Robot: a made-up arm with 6 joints. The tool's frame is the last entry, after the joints. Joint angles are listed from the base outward. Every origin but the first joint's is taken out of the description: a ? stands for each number. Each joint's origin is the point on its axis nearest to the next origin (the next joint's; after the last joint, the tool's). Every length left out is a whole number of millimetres.
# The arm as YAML. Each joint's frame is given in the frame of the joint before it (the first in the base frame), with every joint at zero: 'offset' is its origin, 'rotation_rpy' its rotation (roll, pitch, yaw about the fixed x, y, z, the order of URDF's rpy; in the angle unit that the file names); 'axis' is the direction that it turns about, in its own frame. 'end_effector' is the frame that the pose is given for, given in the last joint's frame.
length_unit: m
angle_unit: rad
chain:
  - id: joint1
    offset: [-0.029, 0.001, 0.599]
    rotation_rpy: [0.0, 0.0, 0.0]
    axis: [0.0, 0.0, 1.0]
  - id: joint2
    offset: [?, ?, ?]
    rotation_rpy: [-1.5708, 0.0, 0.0]
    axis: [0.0, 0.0, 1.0]
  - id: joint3
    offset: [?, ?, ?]
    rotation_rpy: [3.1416, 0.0, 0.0]
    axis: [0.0, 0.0, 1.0]
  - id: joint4
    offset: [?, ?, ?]
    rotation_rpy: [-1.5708, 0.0, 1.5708]
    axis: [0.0, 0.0, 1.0]
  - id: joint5
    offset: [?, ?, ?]
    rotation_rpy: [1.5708, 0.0, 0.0]
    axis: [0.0, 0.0, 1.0]
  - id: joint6
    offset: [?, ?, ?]
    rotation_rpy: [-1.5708, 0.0, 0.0]
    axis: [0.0, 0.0, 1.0]
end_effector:
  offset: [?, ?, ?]
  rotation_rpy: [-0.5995, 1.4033, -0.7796]
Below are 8 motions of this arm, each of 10 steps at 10 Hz.
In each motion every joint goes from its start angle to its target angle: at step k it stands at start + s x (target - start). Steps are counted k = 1, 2, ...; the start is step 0. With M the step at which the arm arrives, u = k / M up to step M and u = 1 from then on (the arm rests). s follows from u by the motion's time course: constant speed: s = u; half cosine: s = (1 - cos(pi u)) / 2; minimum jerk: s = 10 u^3 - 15 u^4 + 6 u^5.
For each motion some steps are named. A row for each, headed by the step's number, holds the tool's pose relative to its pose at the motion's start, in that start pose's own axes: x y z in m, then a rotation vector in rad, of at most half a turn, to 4 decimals.
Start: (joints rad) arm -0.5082 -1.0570 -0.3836 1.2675 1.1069 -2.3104
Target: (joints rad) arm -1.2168 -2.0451 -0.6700 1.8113 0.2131 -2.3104
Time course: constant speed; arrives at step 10
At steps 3, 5, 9, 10:
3: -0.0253 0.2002 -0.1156 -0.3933 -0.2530 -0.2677
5: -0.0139 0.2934 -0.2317 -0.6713 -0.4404 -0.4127
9: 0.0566 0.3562 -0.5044 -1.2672 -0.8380 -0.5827
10: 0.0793 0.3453 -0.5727 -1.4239 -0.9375 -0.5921

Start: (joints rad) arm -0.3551 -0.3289 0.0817 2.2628 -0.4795 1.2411
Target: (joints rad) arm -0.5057 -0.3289 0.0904 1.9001 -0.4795 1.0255
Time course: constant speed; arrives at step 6
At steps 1, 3, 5, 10:
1: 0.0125 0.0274 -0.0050 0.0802 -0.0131 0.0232
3: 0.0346 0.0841 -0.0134 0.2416 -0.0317 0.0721
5: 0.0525 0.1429 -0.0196 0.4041 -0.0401 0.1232
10: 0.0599 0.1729 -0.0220 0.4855 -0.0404 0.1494

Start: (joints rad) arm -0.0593 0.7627 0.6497 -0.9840 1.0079 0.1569
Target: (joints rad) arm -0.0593 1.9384 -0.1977 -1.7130 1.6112 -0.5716
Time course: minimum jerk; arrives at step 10
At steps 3, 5, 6, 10:
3: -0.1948 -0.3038 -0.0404 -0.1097 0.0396 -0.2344
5: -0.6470 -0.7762 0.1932 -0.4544 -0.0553 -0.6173
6: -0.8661 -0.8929 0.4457 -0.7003 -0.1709 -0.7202
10: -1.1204 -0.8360 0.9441 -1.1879 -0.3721 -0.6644

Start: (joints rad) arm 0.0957 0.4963 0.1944 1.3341 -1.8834 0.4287
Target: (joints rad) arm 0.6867 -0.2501 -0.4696 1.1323 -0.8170 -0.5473
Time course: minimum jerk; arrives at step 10
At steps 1, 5, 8, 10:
1: -0.0047 0.0011 -0.0034 0.0086 -0.0128 -0.0044
5: -0.2187 0.0992 -0.2078 0.4908 -0.7803 -0.0499
8: -0.3195 0.2321 -0.3811 0.8138 -1.4518 0.2938
10: -0.3272 0.2514 -0.4017 0.8403 -1.5313 0.3673

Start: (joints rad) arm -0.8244 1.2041 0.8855 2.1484 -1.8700 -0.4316
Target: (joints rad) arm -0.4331 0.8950 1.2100 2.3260 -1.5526 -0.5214
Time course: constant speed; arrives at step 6
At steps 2, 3, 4, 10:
2: 0.0335 -0.2956 0.0397 0.2985 -0.0589 -0.0075
3: 0.0545 -0.4440 0.0339 0.4446 -0.0848 -0.0122
4: 0.0796 -0.5894 0.0113 0.5882 -0.1074 -0.0176
10: 0.1453 -0.8612 -0.0811 0.8671 -0.1406 -0.0305

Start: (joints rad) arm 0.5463 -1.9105 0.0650 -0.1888 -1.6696 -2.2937
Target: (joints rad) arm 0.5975 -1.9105 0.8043 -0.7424 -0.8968 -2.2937
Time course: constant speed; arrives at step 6
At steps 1, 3, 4, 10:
1: -0.0923 -0.0283 0.0118 -0.0417 0.2539 0.0816
3: -0.2675 -0.1034 0.0595 -0.1206 0.7623 0.2288
4: -0.3481 -0.1497 0.0951 -0.1587 1.0164 0.2910
10: -0.4900 -0.2582 0.1875 -0.2339 1.5226 0.3826

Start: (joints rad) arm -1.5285 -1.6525 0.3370 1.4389 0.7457 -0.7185
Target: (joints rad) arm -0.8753 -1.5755 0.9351 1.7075 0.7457 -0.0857
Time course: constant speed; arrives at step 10
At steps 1, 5, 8, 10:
1: -0.0435 -0.0660 0.0250 -0.0806 -0.0408 -0.0459
5: -0.2878 -0.3064 0.0958 -0.4190 -0.1252 -0.2682
8: -0.5335 -0.4404 0.1160 -0.6783 -0.0948 -0.4566
10: -0.7181 -0.4982 0.1147 -0.8473 -0.0261 -0.5815

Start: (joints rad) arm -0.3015 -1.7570 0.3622 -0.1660 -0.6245 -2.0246
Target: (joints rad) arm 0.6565 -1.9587 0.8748 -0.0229 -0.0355 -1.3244
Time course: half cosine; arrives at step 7
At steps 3, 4, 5, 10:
3: -0.2370 0.2433 0.3009 0.0850 0.2077 0.4841
4: -0.3697 0.3115 0.5524 0.1605 0.1830 0.7990
5: -0.4825 0.3106 0.8078 0.2391 0.0636 1.0757
10: -0.5809 0.2499 1.0549 0.3170 -0.1317 1.3084

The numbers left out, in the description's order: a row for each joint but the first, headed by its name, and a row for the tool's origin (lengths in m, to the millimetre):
joint2: -0.024 -0.013 0.0
joint3: -0.029 -0.457 0.0
joint4: 0.922 0.028 0.0
joint5: -0.005 -0.268 0.0
joint6: 0.013 -0.003 0.0
tool: -0.025 0.003 0.0

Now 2 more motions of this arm.
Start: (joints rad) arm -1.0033 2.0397 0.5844 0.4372 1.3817 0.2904
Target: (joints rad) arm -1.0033 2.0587 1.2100 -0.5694 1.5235 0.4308
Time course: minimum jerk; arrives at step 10
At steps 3, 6, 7, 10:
3: 0.0403 -0.0332 0.0109 -0.0433 -0.0981 -0.1755
6: 0.1732 -0.0909 0.0538 -0.0992 -0.4063 -0.7416
7: 0.2186 -0.0957 0.0700 -0.0882 -0.4913 -0.9107
10: 0.2713 -0.0958 0.0904 -0.0611 -0.5750 -1.0887

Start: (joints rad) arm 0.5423 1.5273 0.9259 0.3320 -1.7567 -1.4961
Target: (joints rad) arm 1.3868 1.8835 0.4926 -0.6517 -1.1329 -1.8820
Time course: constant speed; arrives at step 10
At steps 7, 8, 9, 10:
7: 0.4559 -0.0188 -0.7481 -0.1299 0.1698 -0.1382
8: 0.5476 -0.0530 -0.7991 -0.0908 0.1771 -0.1761
9: 0.6401 -0.0902 -0.8327 -0.0371 0.1784 -0.2108
10: 0.7312 -0.1291 -0.8489 0.0303 0.1739 -0.2396

